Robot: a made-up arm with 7 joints.
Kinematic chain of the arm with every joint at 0, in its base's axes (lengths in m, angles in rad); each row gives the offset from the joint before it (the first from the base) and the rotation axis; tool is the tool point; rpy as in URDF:
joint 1: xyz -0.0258 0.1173 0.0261 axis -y
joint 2: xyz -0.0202 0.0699 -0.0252 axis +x
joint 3: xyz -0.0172 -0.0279 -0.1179 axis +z
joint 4: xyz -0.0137 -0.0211 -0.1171 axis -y
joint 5: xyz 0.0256 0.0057 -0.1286 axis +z
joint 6: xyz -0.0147 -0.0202 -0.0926 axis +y
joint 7: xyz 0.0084 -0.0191 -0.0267 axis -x
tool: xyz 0.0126 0.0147 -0.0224 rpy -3.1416 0 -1.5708
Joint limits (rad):
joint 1: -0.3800..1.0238
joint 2: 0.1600..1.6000
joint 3: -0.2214..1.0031
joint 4: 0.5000..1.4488
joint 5: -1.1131..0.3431
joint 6: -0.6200..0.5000
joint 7: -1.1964..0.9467
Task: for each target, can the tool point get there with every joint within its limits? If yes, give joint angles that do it. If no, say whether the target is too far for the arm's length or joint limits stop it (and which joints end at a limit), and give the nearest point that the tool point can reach.
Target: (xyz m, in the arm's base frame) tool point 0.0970 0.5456 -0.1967
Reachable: yes | joints -0.1484 1.1394 0.2801 0.6860 0.0852 -0.4455 -0.0501
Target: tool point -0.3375 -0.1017 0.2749
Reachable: no: joint limits stop it (at a limit: joint 1, joint 2, joint 3, joint 4, joint 5, joint 6) | nearest point -0.0777 0.3792 0.2070 | short by 0.551 m
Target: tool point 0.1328 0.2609 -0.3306
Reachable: yes | joints -0.1019 0.5896 -0.0858 1.2217 -0.6487 -0.4723 0.6361
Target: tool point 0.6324 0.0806 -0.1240
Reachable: no: too far | nearest point 0.4485 0.1327 -0.1343 | short by 0.191 m
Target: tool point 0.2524 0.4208 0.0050
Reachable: yes | joints 0.7034 1.1578 -0.0364 1.3110 -0.3243 0.3092 -0.9312
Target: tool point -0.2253 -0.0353 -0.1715
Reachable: no: joint limits stop it (at a limit: joint 1, joint 2, joint 3, joint 4, joint 6, joint 7) | nearest point 0.0360 0.0743 -0.3033 | short by 0.313 m
